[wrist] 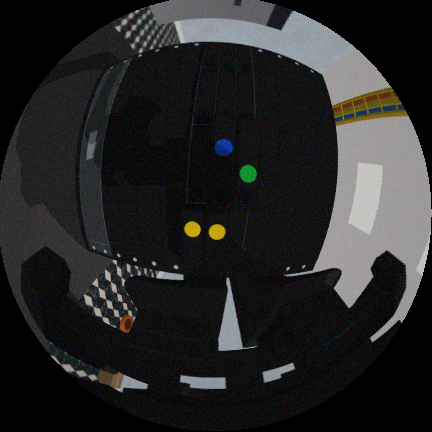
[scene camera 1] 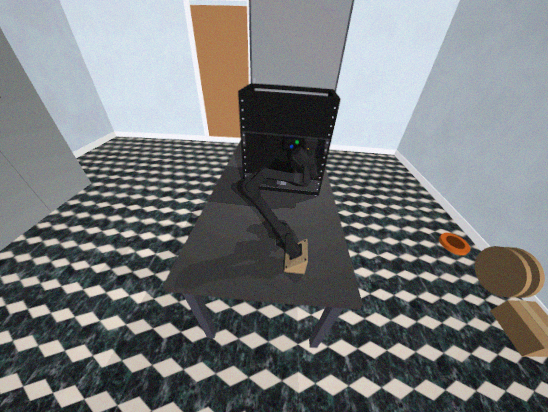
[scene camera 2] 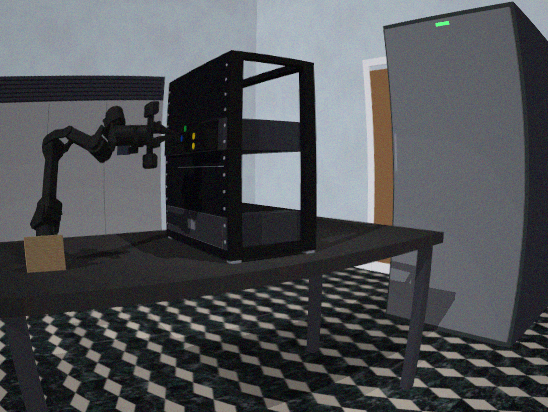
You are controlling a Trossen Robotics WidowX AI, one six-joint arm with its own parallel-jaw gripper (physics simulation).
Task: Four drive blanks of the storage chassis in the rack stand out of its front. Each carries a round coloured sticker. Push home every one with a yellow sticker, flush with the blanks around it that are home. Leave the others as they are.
Labels:
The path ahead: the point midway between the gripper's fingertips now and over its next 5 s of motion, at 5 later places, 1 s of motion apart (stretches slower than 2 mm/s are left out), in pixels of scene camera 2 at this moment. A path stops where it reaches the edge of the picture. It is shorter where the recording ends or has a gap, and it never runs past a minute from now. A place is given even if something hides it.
The gripper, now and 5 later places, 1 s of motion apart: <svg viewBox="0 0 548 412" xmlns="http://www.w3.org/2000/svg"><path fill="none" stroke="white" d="M177 134L182 134L185 135L188 135L190 135L193 135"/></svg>

